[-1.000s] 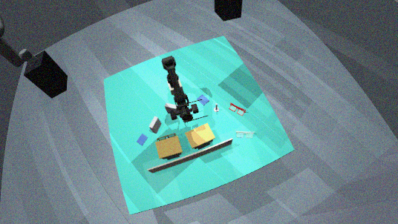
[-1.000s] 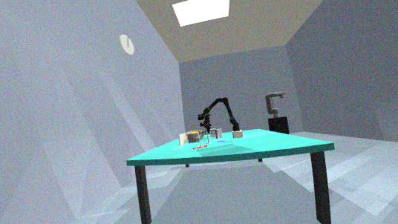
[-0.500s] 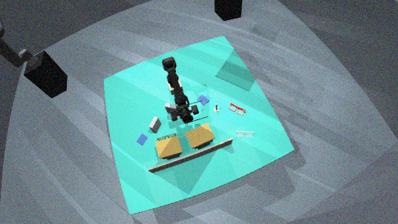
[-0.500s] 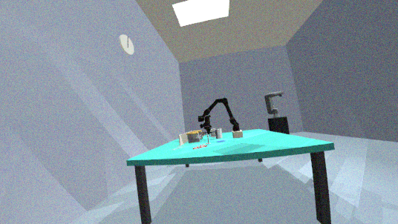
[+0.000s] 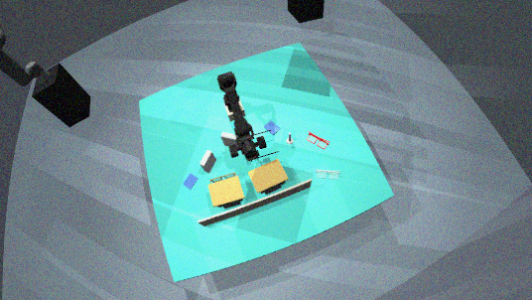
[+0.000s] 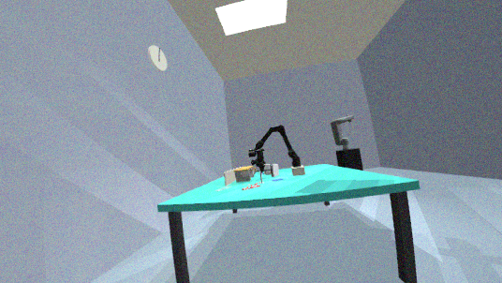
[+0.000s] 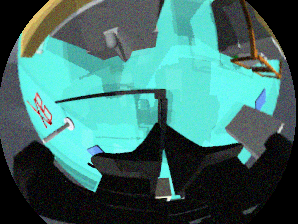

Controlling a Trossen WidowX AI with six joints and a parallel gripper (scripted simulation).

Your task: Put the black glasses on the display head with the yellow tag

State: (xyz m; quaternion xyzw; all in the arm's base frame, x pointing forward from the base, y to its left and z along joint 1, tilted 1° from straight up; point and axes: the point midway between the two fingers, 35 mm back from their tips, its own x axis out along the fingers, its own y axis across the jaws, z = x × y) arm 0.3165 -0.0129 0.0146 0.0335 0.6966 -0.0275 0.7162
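Right now the black glasses is 6 cm to the left of my gripper tip, 2 cm behind it and 1 cm above it. The rest, counted from my gripper tip: long bar (27 cm ahead, 7 cm to the right, 1 cm above); then white peg (24 cm to the left, 2 cm below, 1 cm behind).
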